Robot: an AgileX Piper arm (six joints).
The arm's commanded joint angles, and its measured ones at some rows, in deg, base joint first. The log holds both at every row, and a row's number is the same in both.
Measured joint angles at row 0: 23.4, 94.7, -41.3, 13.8, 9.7, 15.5
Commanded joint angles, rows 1 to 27: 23.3, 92.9, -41.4, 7.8, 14.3, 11.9; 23.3, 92.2, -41.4, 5.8, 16.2, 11.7; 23.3, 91.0, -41.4, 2.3, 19.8, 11.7; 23.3, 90.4, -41.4, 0.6, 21.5, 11.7; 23.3, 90.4, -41.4, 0.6, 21.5, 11.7; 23.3, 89.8, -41.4, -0.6, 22.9, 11.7; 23.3, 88.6, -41.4, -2.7, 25.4, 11.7; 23.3, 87.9, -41.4, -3.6, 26.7, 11.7; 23.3, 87.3, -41.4, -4.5, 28.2, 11.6; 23.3, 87.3, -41.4, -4.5, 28.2, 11.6; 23.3, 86.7, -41.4, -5.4, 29.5, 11.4; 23.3, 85.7, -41.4, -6.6, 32.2, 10.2; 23.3, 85.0, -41.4, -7.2, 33.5, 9.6; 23.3, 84.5, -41.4, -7.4, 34.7, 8.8; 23.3, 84.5, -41.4, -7.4, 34.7, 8.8; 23.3, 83.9, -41.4, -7.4, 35.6, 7.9; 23.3, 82.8, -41.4, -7.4, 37.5, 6.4; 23.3, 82.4, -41.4, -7.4, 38.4, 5.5; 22.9, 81.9, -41.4, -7.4, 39.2, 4.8; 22.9, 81.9, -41.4, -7.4, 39.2, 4.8; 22.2, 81.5, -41.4, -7.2, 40.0, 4.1; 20.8, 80.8, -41.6, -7.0, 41.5, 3.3; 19.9, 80.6, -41.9, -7.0, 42.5, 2.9; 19.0, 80.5, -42.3, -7.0, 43.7, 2.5; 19.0, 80.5, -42.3, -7.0, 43.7, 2.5; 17.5, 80.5, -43.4, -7.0, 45.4, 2.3; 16.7, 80.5, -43.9, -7.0, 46.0, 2.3
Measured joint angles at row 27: 18.6, 81.1, -42.6, -6.9, 43.5, 3.5
